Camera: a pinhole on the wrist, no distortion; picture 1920 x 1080 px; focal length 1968.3 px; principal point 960.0 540.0 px. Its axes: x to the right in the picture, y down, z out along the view. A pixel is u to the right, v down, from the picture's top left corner.
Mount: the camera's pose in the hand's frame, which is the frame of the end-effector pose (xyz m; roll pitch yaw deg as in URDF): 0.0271 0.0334 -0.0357 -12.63 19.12 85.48
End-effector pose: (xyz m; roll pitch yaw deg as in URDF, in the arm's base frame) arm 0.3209 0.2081 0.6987 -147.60 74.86 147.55
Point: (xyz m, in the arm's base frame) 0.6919 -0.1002 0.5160
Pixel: 1019 62
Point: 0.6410 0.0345 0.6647
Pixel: 1255 649
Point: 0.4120 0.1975 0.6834
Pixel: 1200 852
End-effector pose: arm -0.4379 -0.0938 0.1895 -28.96 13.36 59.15
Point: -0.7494 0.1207 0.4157
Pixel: 1116 409
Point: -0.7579 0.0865 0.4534
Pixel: 980 564
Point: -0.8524 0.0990 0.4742
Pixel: 1142 667
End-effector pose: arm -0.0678 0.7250 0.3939 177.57 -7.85 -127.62
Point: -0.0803 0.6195 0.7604
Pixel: behind the camera
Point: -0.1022 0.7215 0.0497
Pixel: 124 377
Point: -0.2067 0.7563 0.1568
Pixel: 874 146
